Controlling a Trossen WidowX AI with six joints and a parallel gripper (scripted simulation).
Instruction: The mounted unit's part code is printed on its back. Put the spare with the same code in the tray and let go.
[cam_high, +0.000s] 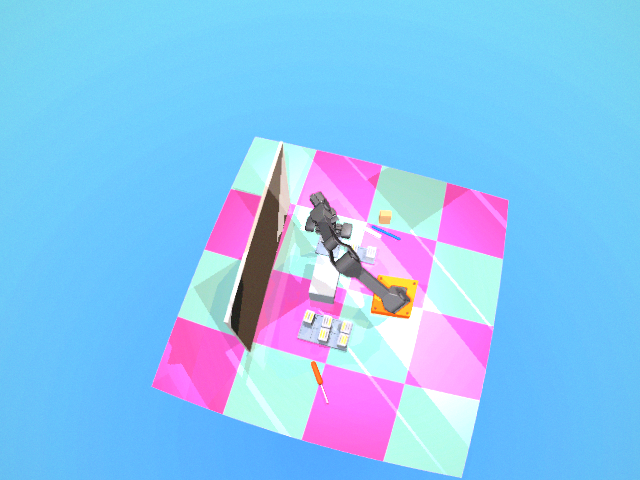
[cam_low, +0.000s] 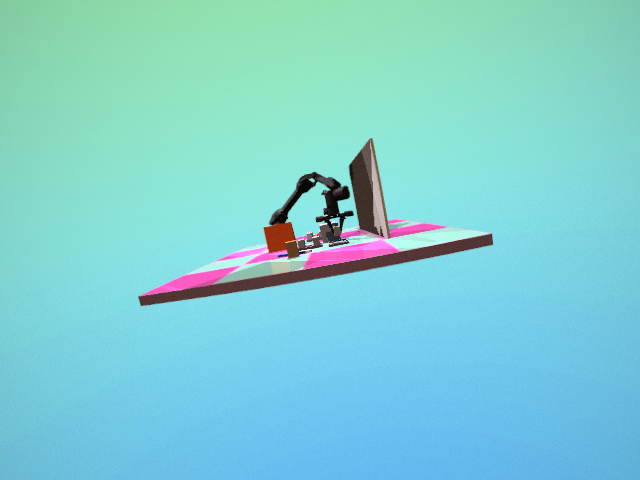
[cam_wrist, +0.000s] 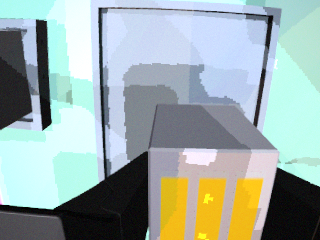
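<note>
My gripper tip is 1 cm past the pale blue tray and 5 cm above it. The rest, counted from my gripper tip: blue pen: 24 cm behind, 8 cm to the right, 4 cm below; then tan cube: 22 cm behind, 14 cm to the right, 2 cm below; then mounted unit: 2 cm behind, 21 cm to the left.
</note>
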